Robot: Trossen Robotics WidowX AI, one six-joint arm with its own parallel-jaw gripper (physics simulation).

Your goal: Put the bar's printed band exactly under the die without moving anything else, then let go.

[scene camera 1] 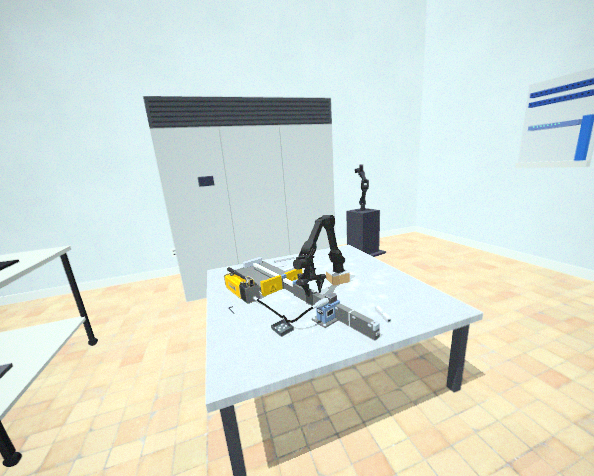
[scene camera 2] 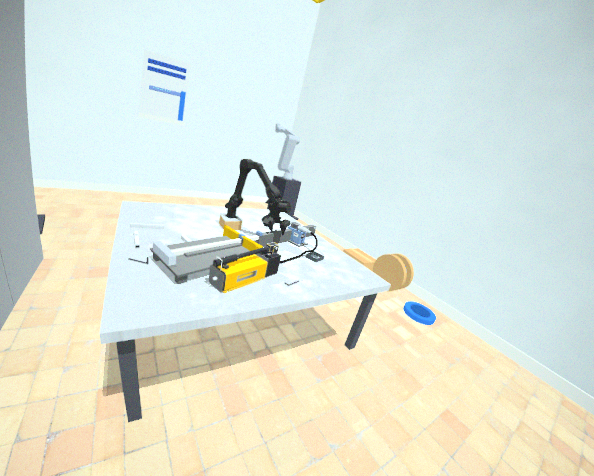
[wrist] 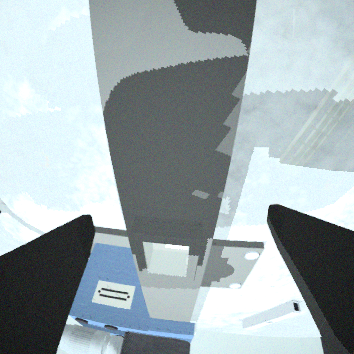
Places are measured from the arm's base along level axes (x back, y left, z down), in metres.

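Pixels of known places: gripper, fingertip midpoint: (wrist: 180,219); arm's base at its link origin: (scene camera 1: 338,270) (scene camera 2: 231,216).
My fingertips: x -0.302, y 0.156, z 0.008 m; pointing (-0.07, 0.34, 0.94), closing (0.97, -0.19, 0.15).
For each thing: its top centre in the pictures, then the offset to it from my fingertips. "*": a spot on its surface instead. Level surfaces: height alone.
- blue device at a spot on its surface: (wrist: 110,267) (scene camera 2: 296,238) * dy +0.126, dx -0.051, dz +0.026 m
- yellow machine at a spot on its surface: (scene camera 2: 245,273) * dy -0.451, dx -0.345, dz -0.001 m
- grey bed at its surface level: dz +0.010 m
- table at its surface level: dz +0.060 m
- small dark control box at a spot on its surface: (scene camera 1: 282,327) * dy +0.085, dx -0.249, dz +0.059 m
- white pen-like piece at its top centre: (wrist: 269,321) (scene camera 1: 382,311) dy +0.297, dx +0.212, dz +0.040 m
A long dark grey bar (scene camera 1: 362,324) (scene camera 2: 267,239) (wrist: 167,150) runs from the yellow-fitted bench unit past a blue device (scene camera 1: 327,312) (scene camera 2: 297,235) (wrist: 110,267). In scene camera 1, a thin pale line crosses the bar near its right end; I cannot tell if it is the printed band. The die cannot be made out clearly. My gripper (scene camera 1: 314,291) (scene camera 2: 278,232) (wrist: 180,219) is open and empty, low over the bar on the yellow unit's side of the blue device. In the wrist view the fingers stand on either side of the bar. Shadows darken its top.
A yellow machine (scene camera 1: 234,285) (scene camera 2: 245,273) and a grey bed (scene camera 2: 195,262) stand on the table (scene camera 1: 250,365) (scene camera 2: 165,305). A black cable leads to a small dark control box (scene camera 1: 282,327) (scene camera 2: 314,256). A white pen-like piece (scene camera 1: 382,313) (wrist: 272,314) lies beside the bar.
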